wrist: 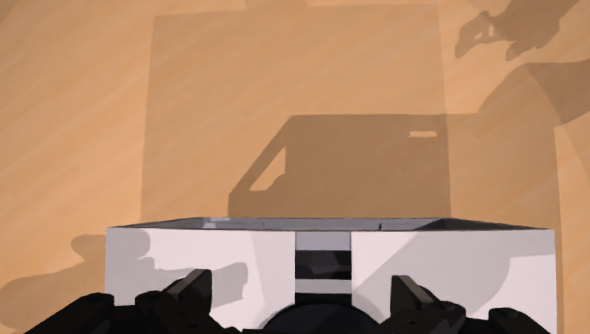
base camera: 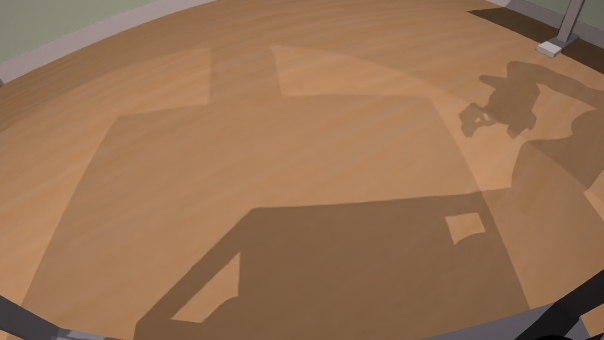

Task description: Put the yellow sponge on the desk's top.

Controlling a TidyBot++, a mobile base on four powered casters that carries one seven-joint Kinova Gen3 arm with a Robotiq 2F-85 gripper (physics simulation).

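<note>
The yellow sponge does not show in either view. In the base camera view, a slim grey leg with a pale foot stands at the upper right by the wall; it may belong to the desk, but the desk's top does not show. My gripper is open and empty at the bottom of the wrist view, its two dark fingers wide apart above the white top of my own base.
Wooden floor spreads ahead of my base, with shadows of my arm and base on it. A green wall with a pale baseboard runs along the upper left. A dark shadow lies around the grey leg's foot.
</note>
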